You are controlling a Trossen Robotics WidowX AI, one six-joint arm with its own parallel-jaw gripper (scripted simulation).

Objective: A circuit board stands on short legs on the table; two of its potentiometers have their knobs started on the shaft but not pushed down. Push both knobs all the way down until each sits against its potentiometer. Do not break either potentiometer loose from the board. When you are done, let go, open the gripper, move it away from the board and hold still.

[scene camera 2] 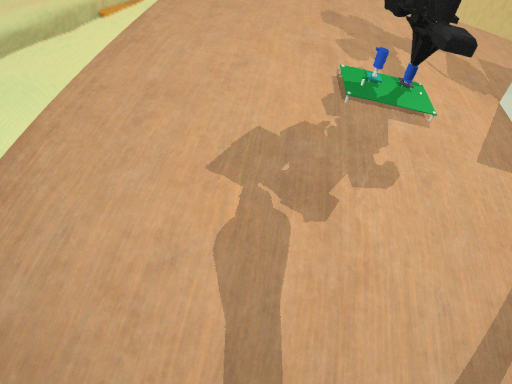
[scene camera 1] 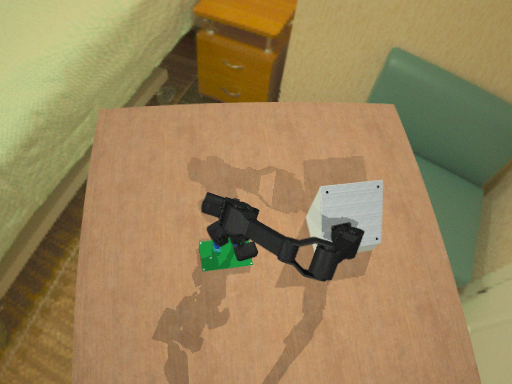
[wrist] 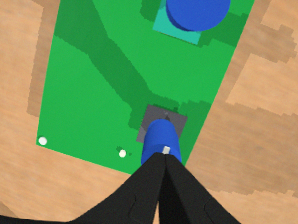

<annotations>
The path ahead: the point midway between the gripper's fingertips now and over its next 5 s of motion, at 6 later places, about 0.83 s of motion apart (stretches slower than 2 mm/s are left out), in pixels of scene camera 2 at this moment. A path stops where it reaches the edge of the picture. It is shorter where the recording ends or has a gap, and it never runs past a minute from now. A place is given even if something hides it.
My gripper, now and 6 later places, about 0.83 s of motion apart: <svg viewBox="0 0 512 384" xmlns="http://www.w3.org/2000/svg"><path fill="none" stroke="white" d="M413 64L411 54L389 33L385 46L384 49L382 53L381 55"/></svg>
</annotations>
